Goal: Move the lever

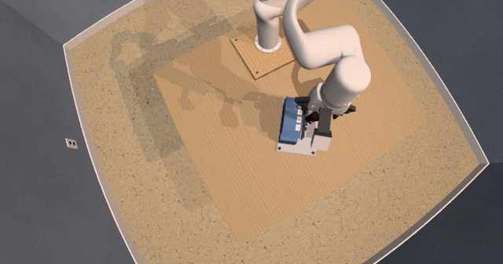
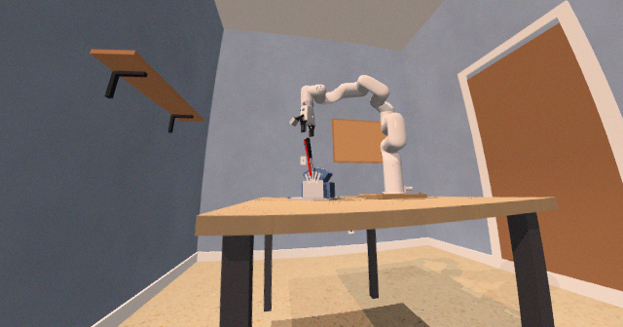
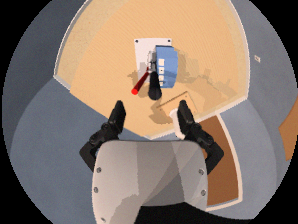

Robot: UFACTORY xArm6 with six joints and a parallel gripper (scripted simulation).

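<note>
Now: hand 17 cm above the red bar and 2 cm to the right of it.
</note>
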